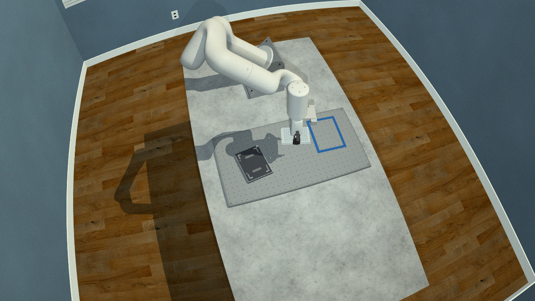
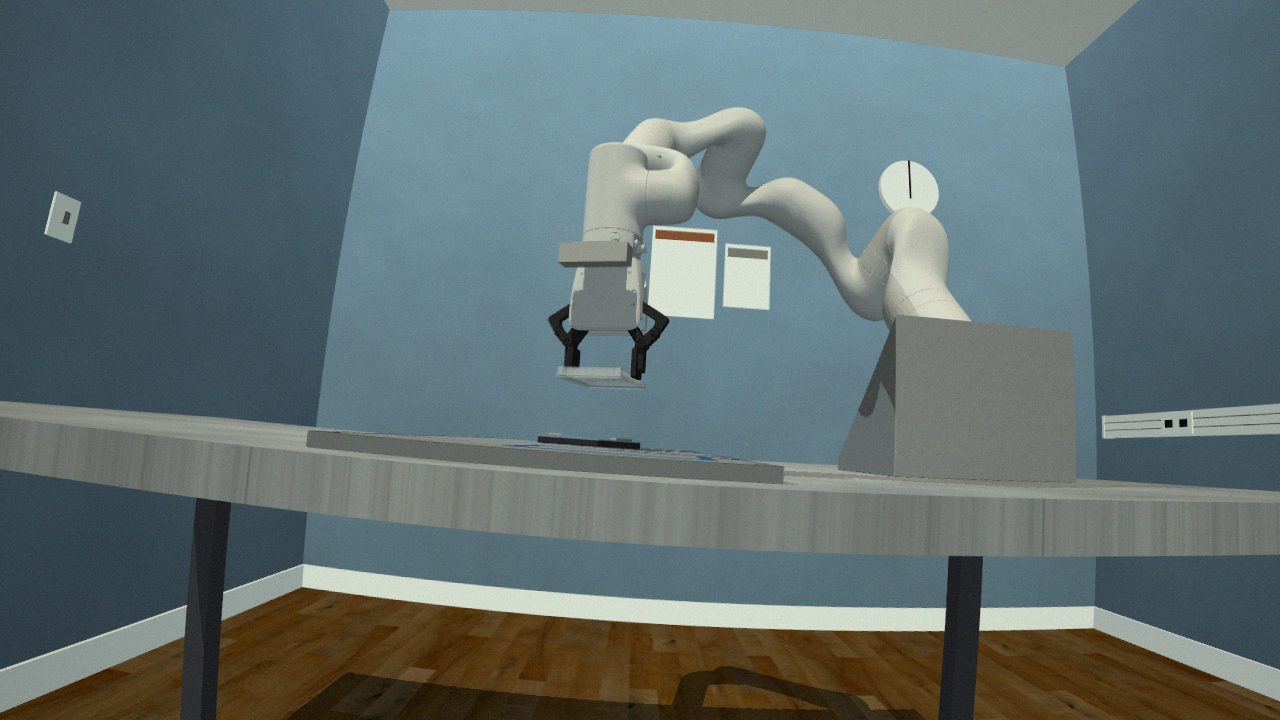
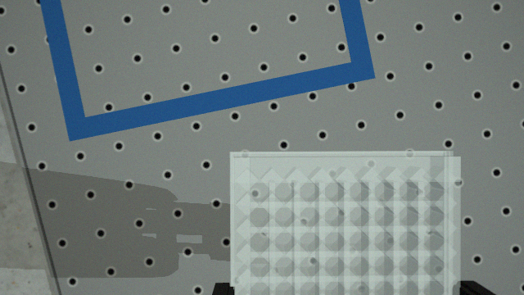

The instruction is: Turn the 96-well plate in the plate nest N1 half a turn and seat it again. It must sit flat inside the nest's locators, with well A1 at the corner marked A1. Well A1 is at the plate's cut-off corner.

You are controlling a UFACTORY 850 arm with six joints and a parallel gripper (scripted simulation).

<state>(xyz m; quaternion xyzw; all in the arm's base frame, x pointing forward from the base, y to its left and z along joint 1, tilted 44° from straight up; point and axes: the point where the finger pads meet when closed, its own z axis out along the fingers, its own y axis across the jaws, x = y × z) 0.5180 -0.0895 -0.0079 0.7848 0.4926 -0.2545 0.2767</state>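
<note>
Now: hand 210 mm to the left of the dark plate nest and 100 mm above it. The rest, counted from my hand: 96-well plate 10 mm below.
</note>
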